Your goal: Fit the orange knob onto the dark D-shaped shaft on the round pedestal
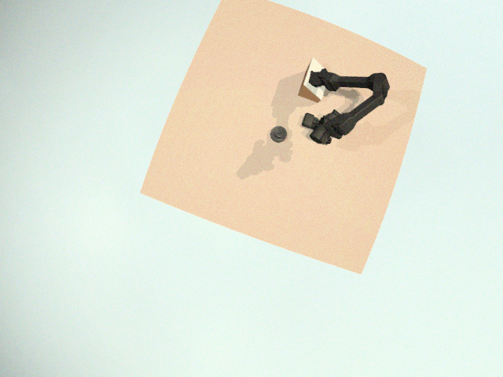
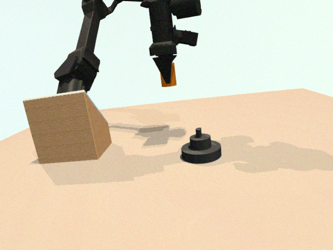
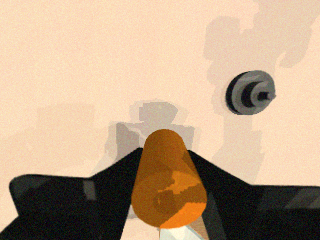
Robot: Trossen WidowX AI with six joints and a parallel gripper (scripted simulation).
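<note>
Now: the round pedestal 170 mm to the right of my gripper tip, 110 mm below it and 40 mm ahead of it. Round my gripper tip: orange knob 20 mm above.
</note>
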